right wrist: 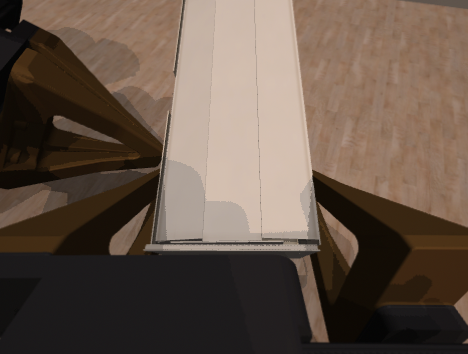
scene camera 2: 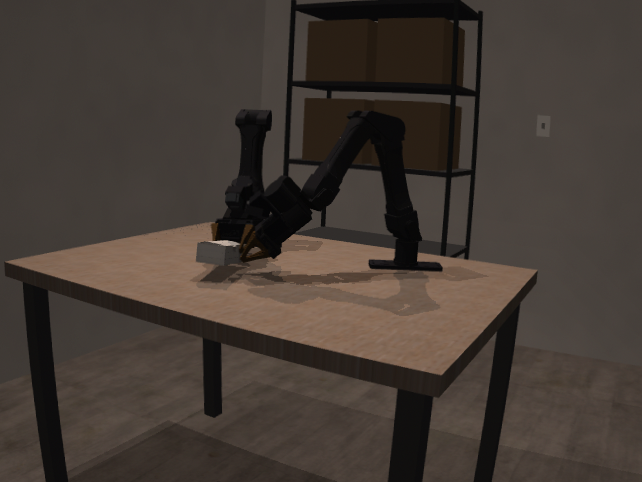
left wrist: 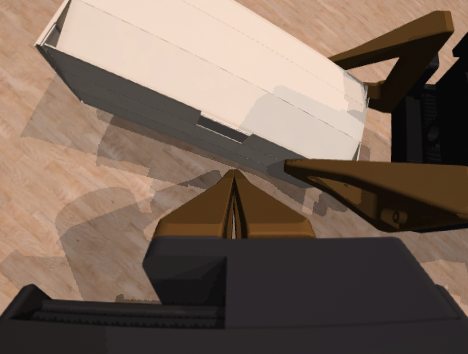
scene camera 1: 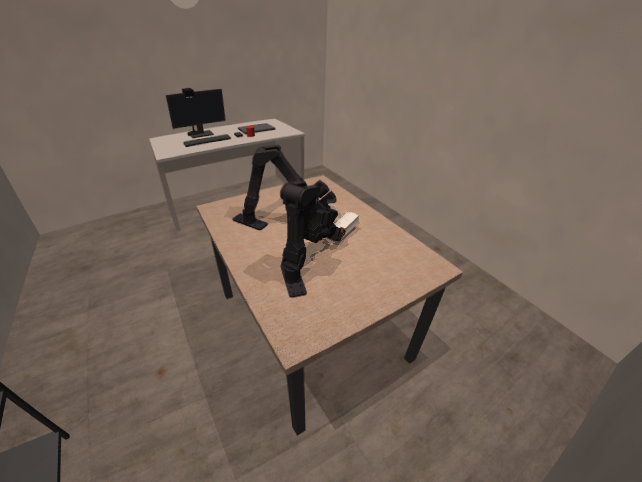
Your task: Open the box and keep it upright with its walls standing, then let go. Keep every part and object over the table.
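Seen in the pictures: left gripper, between the fingertips: [right wrist: 161,157] [scene camera 2: 241,260] [left wrist: 233,177]; right gripper, between the fingertips: [right wrist: 234,177] [left wrist: 293,116] [scene camera 1: 339,229]; left arm's base, origin of its link: [scene camera 2: 405,267] [scene camera 1: 249,222]; right arm's base, origin of its link: [scene camera 1: 293,279].
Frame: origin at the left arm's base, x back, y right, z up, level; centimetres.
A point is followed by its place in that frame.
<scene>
A long white box [scene camera 1: 348,222] @(x -16.0, y 50.5, z 7.9 cm) [scene camera 2: 217,252] @(x -24.6, y 47.6, z 7.1 cm) [left wrist: 200,75] @(x -18.2, y 46.5, z 7.9 cm) [right wrist: 235,125] @(x -13.3, y 47.7, z 7.6 cm) hangs a little above the table, its lid panel lying closed across the top. A dark notch shows in one long side, and a narrow gap shows at its far end in the left wrist view. My right gripper [scene camera 2: 231,241] @(x -12.1, y 47.4, z 5.0 cm) [right wrist: 234,177] @(x -12.1, y 47.4, z 5.0 cm) is shut on one end of the box, a finger on each long side. My left gripper [scene camera 2: 242,256] @(x -15.3, y 43.0, z 3.3 cm) [left wrist: 233,177] @(x -15.3, y 43.0, z 3.3 cm) [right wrist: 161,157] @(x -15.3, y 43.0, z 3.3 cm) is shut and empty, its tips close beside the notched side near the right gripper's finger. Whether they touch the box is unclear.
The wooden table [scene camera 1: 383,290] @(x 11.9, y 79.9, z 0.0 cm) [scene camera 2: 331,321] @(x -50.4, y 20.9, z 0.0 cm) carries both arm bases. Both arms crowd together near the box. Behind, a white desk [scene camera 1: 171,148] holds a monitor [scene camera 1: 196,108] and a red mug [scene camera 1: 250,131]. A shelf rack [scene camera 2: 289,124] with cartons stands beyond the table.
</scene>
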